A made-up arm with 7 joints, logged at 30 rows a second.
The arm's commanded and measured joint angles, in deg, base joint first. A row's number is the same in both.
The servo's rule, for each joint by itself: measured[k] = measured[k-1] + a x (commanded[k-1-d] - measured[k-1]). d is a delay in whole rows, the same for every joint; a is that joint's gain. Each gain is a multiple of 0.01, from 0.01 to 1. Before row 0 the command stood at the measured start. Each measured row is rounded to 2 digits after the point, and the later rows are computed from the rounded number. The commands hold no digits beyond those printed.
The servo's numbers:
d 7
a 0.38 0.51 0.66 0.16 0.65 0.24 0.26
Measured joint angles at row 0:
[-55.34 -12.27 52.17 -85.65 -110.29 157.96 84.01]
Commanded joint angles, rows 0 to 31:
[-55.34 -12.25 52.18 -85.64 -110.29 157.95 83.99]
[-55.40 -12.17 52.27 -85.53 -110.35 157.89 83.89]
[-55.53 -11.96 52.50 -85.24 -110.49 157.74 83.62]
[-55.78 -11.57 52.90 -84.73 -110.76 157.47 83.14]
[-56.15 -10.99 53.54 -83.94 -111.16 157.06 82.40]
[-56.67 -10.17 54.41 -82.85 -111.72 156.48 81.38]
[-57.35 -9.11 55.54 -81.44 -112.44 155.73 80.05]
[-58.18 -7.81 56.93 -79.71 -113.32 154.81 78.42]
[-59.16 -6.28 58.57 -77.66 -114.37 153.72 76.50]
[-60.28 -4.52 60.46 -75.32 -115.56 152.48 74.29]
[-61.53 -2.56 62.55 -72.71 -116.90 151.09 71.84]
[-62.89 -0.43 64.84 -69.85 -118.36 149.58 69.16]
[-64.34 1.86 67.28 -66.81 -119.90 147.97 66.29]
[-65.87 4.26 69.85 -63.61 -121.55 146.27 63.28]
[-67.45 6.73 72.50 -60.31 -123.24 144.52 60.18]
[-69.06 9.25 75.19 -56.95 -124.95 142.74 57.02]
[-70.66 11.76 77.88 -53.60 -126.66 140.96 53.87]
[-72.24 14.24 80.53 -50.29 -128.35 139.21 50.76]
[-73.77 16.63 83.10 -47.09 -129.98 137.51 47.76]
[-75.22 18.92 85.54 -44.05 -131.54 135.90 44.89]
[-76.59 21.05 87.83 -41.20 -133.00 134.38 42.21]
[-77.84 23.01 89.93 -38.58 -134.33 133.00 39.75]
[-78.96 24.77 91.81 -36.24 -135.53 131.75 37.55]
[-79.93 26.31 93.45 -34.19 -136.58 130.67 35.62]
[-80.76 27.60 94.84 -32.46 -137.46 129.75 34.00]
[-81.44 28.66 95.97 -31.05 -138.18 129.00 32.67]
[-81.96 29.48 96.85 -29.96 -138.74 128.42 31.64]
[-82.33 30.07 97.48 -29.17 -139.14 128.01 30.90]
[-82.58 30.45 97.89 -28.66 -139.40 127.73 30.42]
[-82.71 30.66 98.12 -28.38 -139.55 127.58 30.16]
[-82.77 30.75 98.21 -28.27 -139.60 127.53 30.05]
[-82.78 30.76 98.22 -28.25 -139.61 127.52 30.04]
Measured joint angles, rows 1 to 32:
[-55.34 -12.27 52.17 -85.65 -110.29 157.96 84.01]
[-55.34 -12.27 52.17 -85.65 -110.29 157.96 84.01]
[-55.34 -12.27 52.17 -85.65 -110.29 157.96 84.01]
[-55.34 -12.27 52.17 -85.65 -110.29 157.96 84.01]
[-55.34 -12.27 52.17 -85.65 -110.29 157.96 84.01]
[-55.34 -12.27 52.17 -85.65 -110.29 157.96 84.01]
[-55.34 -12.27 52.17 -85.65 -110.29 157.96 84.01]
[-55.34 -12.26 52.18 -85.65 -110.29 157.96 84.00]
[-55.36 -12.21 52.24 -85.63 -110.33 157.94 83.97]
[-55.42 -12.08 52.41 -85.57 -110.43 157.89 83.88]
[-55.56 -11.82 52.73 -85.44 -110.64 157.79 83.69]
[-55.78 -11.40 53.26 -85.20 -110.98 157.61 83.35]
[-56.12 -10.77 54.02 -84.82 -111.46 157.34 82.84]
[-56.59 -9.92 55.02 -84.28 -112.10 156.95 82.11]
[-57.19 -8.84 56.28 -83.55 -112.89 156.44 81.15]
[-57.94 -7.53 57.79 -82.61 -113.85 155.79 79.94]
[-58.83 -5.99 59.55 -81.44 -114.96 155.00 78.47]
[-59.86 -4.24 61.53 -80.04 -116.22 154.06 76.75]
[-61.01 -2.30 63.71 -78.41 -117.61 152.98 74.78]
[-62.28 -0.18 66.07 -76.55 -119.10 151.78 72.57]
[-63.64 2.08 68.56 -74.48 -120.69 150.46 70.15]
[-65.09 4.45 71.16 -72.21 -122.35 149.03 67.56]
[-66.60 6.90 73.82 -69.77 -124.04 147.52 64.82]
[-68.14 9.38 76.50 -67.18 -125.74 145.95 61.97]
[-69.70 11.86 79.16 -64.48 -127.44 144.33 59.06]
[-71.25 14.29 81.76 -61.70 -129.09 142.69 56.12]
[-72.76 16.65 84.25 -58.88 -130.68 141.06 53.20]
[-74.22 18.89 86.61 -56.05 -132.19 139.46 50.34]
[-75.60 20.99 88.80 -53.25 -133.58 137.91 47.59]
[-76.88 22.92 90.79 -50.53 -134.85 136.43 44.98]
[-78.04 24.65 92.55 -47.92 -135.97 135.05 42.55]
[-79.07 26.15 94.06 -45.45 -136.94 133.78 40.33]

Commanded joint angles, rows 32 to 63:
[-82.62 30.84 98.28 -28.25 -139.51 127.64 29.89]
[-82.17 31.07 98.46 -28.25 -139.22 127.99 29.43]
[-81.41 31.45 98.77 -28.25 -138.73 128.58 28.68]
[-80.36 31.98 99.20 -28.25 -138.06 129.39 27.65]
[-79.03 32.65 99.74 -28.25 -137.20 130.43 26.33]
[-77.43 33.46 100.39 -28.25 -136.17 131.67 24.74]
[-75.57 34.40 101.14 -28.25 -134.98 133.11 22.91]
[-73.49 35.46 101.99 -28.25 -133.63 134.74 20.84]
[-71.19 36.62 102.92 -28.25 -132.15 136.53 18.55]
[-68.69 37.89 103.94 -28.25 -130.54 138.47 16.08]
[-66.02 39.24 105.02 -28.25 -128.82 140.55 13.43]
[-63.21 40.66 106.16 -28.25 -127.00 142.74 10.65]
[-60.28 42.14 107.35 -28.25 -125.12 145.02 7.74]
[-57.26 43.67 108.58 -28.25 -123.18 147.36 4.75]
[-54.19 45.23 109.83 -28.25 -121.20 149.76 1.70]
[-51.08 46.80 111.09 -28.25 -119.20 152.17 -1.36]
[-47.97 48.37 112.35 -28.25 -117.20 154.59 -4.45]
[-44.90 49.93 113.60 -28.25 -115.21 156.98 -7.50]
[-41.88 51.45 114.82 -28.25 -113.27 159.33 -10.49]
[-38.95 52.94 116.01 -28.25 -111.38 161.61 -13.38]
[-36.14 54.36 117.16 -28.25 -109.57 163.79 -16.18]
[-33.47 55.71 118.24 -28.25 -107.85 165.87 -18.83]
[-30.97 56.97 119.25 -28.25 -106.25 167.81 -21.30]
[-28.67 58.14 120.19 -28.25 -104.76 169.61 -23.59]
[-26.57 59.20 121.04 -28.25 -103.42 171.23 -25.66]
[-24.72 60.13 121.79 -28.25 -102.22 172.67 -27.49]
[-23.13 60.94 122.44 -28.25 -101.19 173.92 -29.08]
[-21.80 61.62 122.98 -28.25 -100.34 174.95 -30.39]
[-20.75 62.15 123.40 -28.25 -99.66 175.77 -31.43]
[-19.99 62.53 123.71 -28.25 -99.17 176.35 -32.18]
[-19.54 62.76 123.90 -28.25 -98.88 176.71 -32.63]
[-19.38 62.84 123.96 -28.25 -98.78 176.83 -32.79]
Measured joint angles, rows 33 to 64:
[-79.97 27.43 95.32 -43.15 -137.75 132.63 38.34]
[-80.73 28.48 96.33 -41.04 -138.39 131.62 36.60]
[-81.34 29.29 97.09 -39.14 -138.88 130.75 35.12]
[-81.81 29.88 97.62 -37.46 -139.22 130.03 33.90]
[-82.15 30.28 97.95 -36.01 -139.43 129.44 32.93]
[-82.39 30.52 98.12 -34.77 -139.54 128.98 32.18]
[-82.54 30.64 98.19 -33.73 -139.59 128.63 31.62]
[-82.57 30.74 98.25 -32.85 -139.54 128.39 31.17]
[-82.42 30.91 98.39 -32.11 -139.33 128.29 30.72]
[-82.04 31.19 98.64 -31.49 -138.94 128.36 30.19]
[-81.40 31.59 99.01 -30.97 -138.37 128.61 29.53]
[-80.50 32.13 99.49 -30.53 -137.61 129.05 28.70]
[-79.33 32.81 100.08 -30.17 -136.67 129.68 27.67]
[-77.90 33.62 100.78 -29.86 -135.57 130.50 26.43]
[-76.22 34.56 101.58 -29.60 -134.31 131.52 24.98]
[-74.31 35.61 102.46 -29.38 -132.91 132.72 23.31]
[-72.17 36.77 103.44 -29.20 -131.37 134.10 21.43]
[-69.83 38.03 104.48 -29.05 -129.71 135.65 19.35]
[-67.31 39.37 105.59 -28.92 -127.95 137.35 17.09]
[-64.64 40.78 106.75 -28.81 -126.11 139.19 14.66]
[-61.84 42.25 107.96 -28.72 -124.21 141.15 12.08]
[-58.93 43.77 109.19 -28.64 -122.25 143.22 9.38]
[-55.95 45.32 110.44 -28.58 -120.27 145.37 6.59]
[-52.92 46.88 111.70 -28.53 -118.27 147.58 3.72]
[-49.87 48.44 112.95 -28.49 -116.28 149.84 0.80]
[-46.83 49.98 114.18 -28.45 -114.32 152.12 -2.14]
[-43.84 51.49 115.39 -28.42 -112.41 154.40 -5.06]
[-40.91 52.95 116.56 -28.39 -110.56 156.65 -7.95]
[-38.08 54.36 117.67 -28.37 -108.80 158.86 -10.78]
[-35.38 55.69 118.71 -28.35 -107.14 161.01 -13.52]
[-32.83 56.94 119.69 -28.33 -105.59 163.07 -16.14]
[-30.45 58.09 120.58 -28.32 -104.18 165.03 -18.62]

